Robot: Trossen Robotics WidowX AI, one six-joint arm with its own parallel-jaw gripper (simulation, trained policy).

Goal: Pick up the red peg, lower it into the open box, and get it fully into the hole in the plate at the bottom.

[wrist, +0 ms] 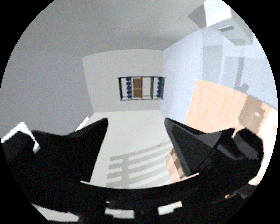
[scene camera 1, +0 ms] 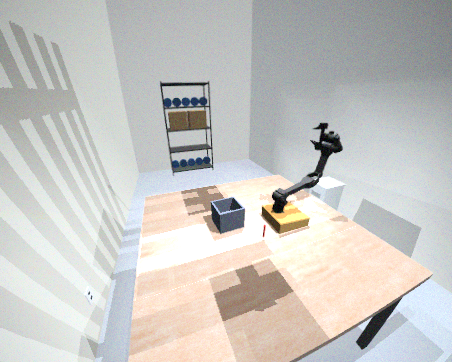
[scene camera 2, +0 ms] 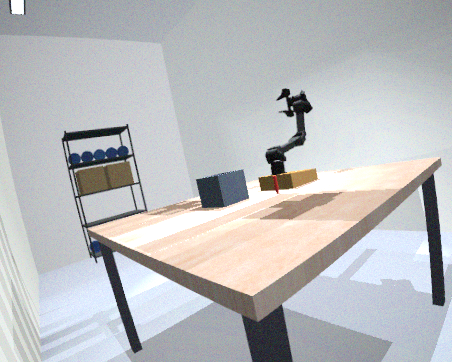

A blue-grey box shows in scene camera 1 and in scene camera 2; in the wrist view it is hidden by my gripper. The same spot on the blue-grey box: (scene camera 1: 229, 221) is (scene camera 2: 230, 187).
